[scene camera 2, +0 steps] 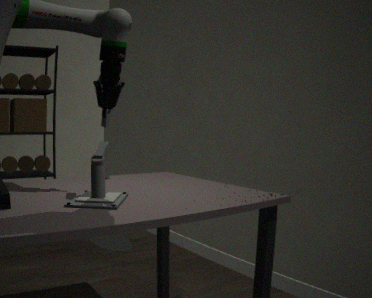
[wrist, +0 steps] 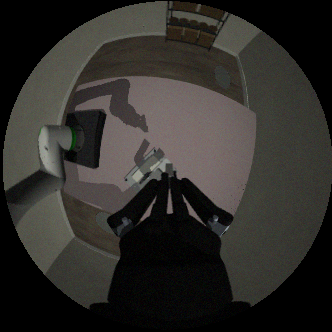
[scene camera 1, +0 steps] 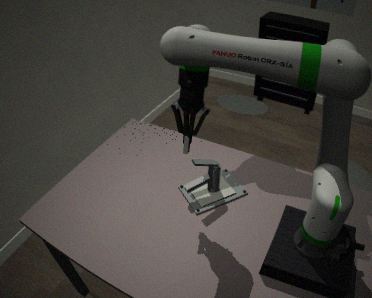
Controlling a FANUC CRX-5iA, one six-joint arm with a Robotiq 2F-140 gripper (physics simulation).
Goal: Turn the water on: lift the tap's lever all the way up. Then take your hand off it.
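Seen in the pictures: gripper, fingertip midpoint: [scene camera 2: 104, 126] [wrist: 168, 168] [scene camera 1: 186, 152]; arm's base at its link origin: [wrist: 76, 138] [scene camera 1: 312, 243].
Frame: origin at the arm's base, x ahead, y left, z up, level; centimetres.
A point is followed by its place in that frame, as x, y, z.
The grey tap [scene camera 1: 214, 180] {43.1, -14.1, 2.4} [scene camera 2: 98, 179] {43.3, -18.4, 1.7} stands upright on its flat plate [scene camera 1: 241, 193] {32.5, -18.6, -5.2} [scene camera 2: 76, 204] {33.7, -21.7, -5.2}. Its lever [scene camera 1: 204, 162] {46.8, -12.1, 11.9} [scene camera 2: 101, 150] {46.4, -14.5, 11.0} starts at the top of the body. In scene camera 2 the lever slopes upward to its free end; in scene camera 1 it lies nearly level across the picture. My gripper [scene camera 1: 186, 144] {51.5, -6.8, 19.1} [scene camera 2: 104, 118] {51.5, -6.8, 19.1} [wrist: 168, 168] {51.5, -6.8, 19.1} is shut and empty. It points down above the lever's free end, with a visible gap between the fingertips and the lever. In the wrist view the fingers hide part of the tap.
The pink table [scene camera 1: 120, 200] {76.4, 4.7, -6.0} [scene camera 2: 165, 195] {69.6, -20.1, -6.0} [wrist: 200, 125] {67.0, 13.1, -5.9} carries the tap and the arm's black base block [scene camera 1: 280, 240] {11.7, 3.0, 0.3} [wrist: 95, 145] {13.9, -3.6, -1.9}. A black cabinet [scene camera 1: 292, 25] stands behind the table. A shelf rack [scene camera 2: 55, 110] stands at the left in scene camera 2.
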